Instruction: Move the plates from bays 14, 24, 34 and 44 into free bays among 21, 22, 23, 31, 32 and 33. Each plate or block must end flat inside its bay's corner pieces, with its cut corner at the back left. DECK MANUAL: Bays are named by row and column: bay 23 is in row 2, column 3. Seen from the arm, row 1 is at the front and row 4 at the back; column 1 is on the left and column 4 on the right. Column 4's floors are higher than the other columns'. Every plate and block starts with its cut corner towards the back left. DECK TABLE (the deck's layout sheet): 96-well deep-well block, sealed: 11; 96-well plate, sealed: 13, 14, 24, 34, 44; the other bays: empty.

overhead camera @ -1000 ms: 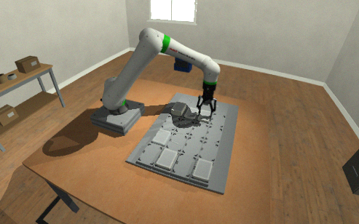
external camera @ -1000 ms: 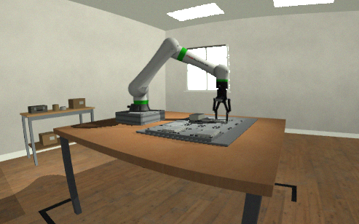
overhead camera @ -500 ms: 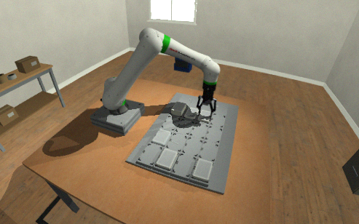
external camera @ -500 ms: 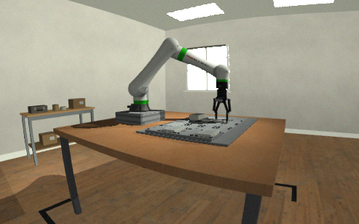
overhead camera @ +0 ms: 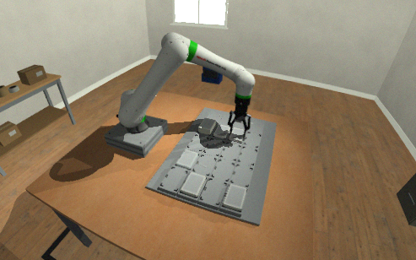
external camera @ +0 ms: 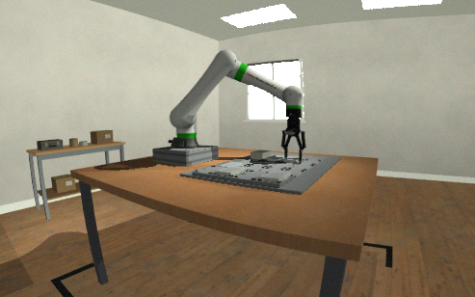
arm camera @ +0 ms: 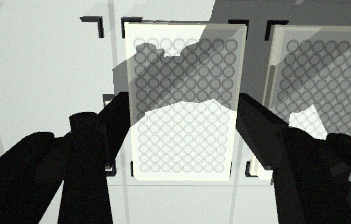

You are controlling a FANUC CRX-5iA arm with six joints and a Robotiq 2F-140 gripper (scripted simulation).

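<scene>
My hand is 120 mm short of the bay label 43, 310 mm to the left of it and 30 mm above it. Round my hand: sealed 96-well plate 150 mm behind, 360 mm to the right, 20 mm below; then sealed deep-well block 210 mm behind, 40 mm to the right, 10 mm below.
</scene>
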